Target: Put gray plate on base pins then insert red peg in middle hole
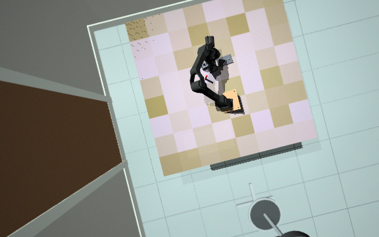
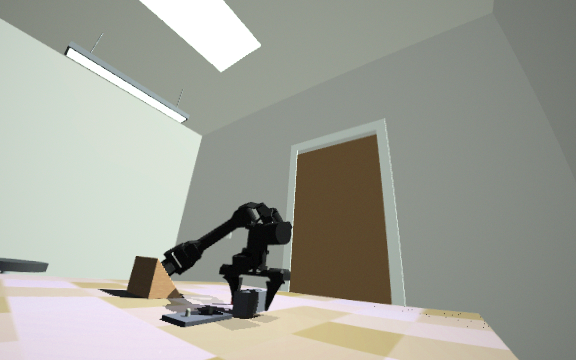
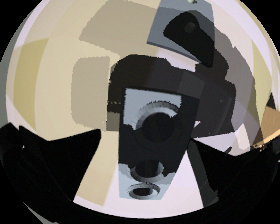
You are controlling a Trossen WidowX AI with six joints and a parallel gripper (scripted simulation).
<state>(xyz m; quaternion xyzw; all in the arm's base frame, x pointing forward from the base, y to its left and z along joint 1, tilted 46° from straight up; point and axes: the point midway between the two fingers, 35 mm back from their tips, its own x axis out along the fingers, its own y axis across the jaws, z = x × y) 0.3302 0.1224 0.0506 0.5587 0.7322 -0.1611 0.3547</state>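
Right now my gripper tip is 2 cm short of the pin base and 15 cm to the left of it. The rest, counted from my gripper tip: gray plate: 3 cm above; then red peg: 11 cm behind, 3 cm to the left, 3 cm above.
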